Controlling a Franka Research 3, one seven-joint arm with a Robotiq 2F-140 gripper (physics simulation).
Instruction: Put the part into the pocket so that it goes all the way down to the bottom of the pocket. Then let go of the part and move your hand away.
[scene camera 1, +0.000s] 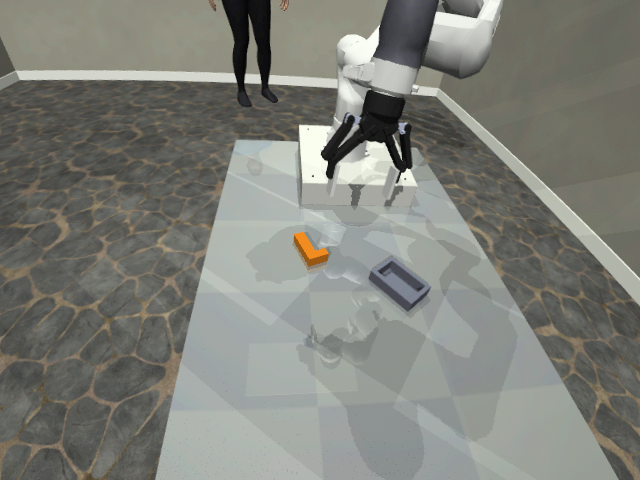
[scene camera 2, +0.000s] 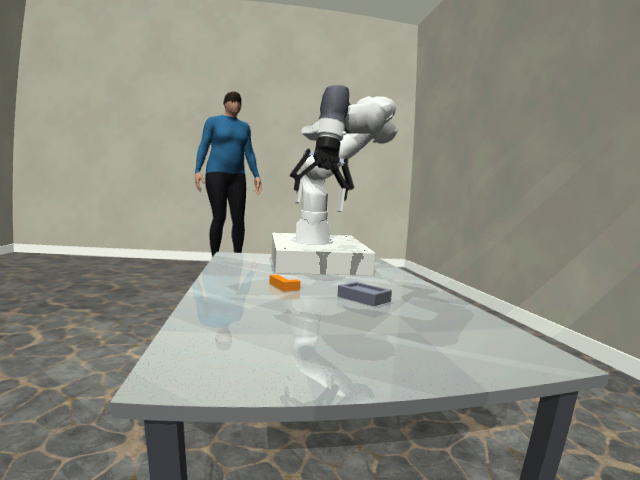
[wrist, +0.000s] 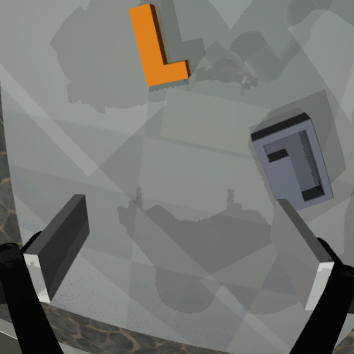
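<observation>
The orange L-shaped part (scene camera 1: 310, 252) (scene camera 2: 284, 283) (wrist: 149, 52) lies flat on the table, apart from the pocket block. The grey-blue block (scene camera 1: 395, 291) (scene camera 2: 364, 294) (wrist: 285, 182) has an L-shaped pocket, open at the top, and no part shows in it. In the wrist view the part's short leg points right at its lower end, while the pocket's short arm points left at its upper end. My gripper (scene camera 1: 363, 181) (scene camera 2: 318, 200) (wrist: 179, 216) is wide open and empty, high above the table near the robot's base, away from both.
The white base block (scene camera 1: 356, 195) (scene camera 2: 323, 263) stands at the far end of the glossy table (scene camera 1: 289, 439) (scene camera 2: 206, 382). A person (scene camera 1: 251, 46) (scene camera 2: 226, 149) stands on the floor behind the table, to the left of the arm. Reflections and shadows of the arm lie across the table top.
</observation>
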